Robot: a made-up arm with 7 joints. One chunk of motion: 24 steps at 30 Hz.
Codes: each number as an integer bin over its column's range. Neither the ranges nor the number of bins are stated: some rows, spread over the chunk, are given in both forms.
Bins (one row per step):
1: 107 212 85 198 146 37 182
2: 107 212 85 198 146 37 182
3: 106 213 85 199 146 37 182
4: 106 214 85 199 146 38 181
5: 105 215 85 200 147 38 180
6: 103 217 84 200 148 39 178
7: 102 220 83 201 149 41 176
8: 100 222 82 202 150 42 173
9: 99 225 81 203 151 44 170
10: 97 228 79 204 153 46 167
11: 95 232 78 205 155 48 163
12: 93 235 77 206 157 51 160
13: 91 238 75 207 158 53 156
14: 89 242 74 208 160 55 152
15: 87 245 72 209 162 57 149
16: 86 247 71 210 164 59 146
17: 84 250 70 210 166 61 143
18: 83 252 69 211 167 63 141
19: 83 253 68 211 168 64 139
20: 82 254 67 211 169 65 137
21: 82 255 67 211 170 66 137
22: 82 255 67 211 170 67 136
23: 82 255 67 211 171 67 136
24: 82 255 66 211 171 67 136
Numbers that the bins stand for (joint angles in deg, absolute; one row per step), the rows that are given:
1: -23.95 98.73 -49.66 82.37 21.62 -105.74 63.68
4: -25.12 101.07 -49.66 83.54 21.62 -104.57 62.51
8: -32.13 110.41 -53.16 87.05 26.29 -99.90 53.16
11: -37.97 122.10 -57.84 90.55 32.13 -92.89 41.48
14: -44.98 133.78 -62.51 94.06 37.97 -84.71 28.63
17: -50.83 143.13 -67.18 96.39 44.98 -77.70 18.11
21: -53.16 148.97 -70.69 97.56 49.66 -71.86 11.10
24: -53.16 148.97 -71.86 97.56 50.83 -70.69 9.93
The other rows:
2: -23.95 98.73 -49.66 82.37 21.62 -105.74 63.68
3: -25.12 99.90 -49.66 83.54 21.62 -105.74 63.68
5: -26.29 102.23 -49.66 84.71 22.78 -104.57 61.34
6: -28.63 104.57 -50.83 84.71 23.95 -103.40 59.00
7: -29.79 108.08 -51.99 85.88 25.12 -101.07 56.67
9: -33.30 113.92 -54.33 88.21 27.46 -97.56 49.66
10: -35.64 117.42 -56.67 89.38 29.79 -95.22 46.15
12: -40.31 125.60 -59.00 91.72 34.47 -89.38 37.97
13: -42.65 129.11 -61.34 92.89 35.64 -87.05 33.30
15: -47.32 137.29 -64.85 95.22 40.31 -82.37 25.12
16: -48.49 139.62 -66.01 96.39 42.65 -80.03 21.62
18: -51.99 145.46 -68.35 97.56 46.15 -75.36 15.77
19: -51.99 146.63 -69.52 97.56 47.32 -74.19 13.44
20: -53.16 147.80 -70.69 97.56 48.49 -73.02 11.10
22: -53.16 148.97 -70.69 97.56 49.66 -70.69 9.93
23: -53.16 148.97 -70.69 97.56 50.83 -70.69 9.93

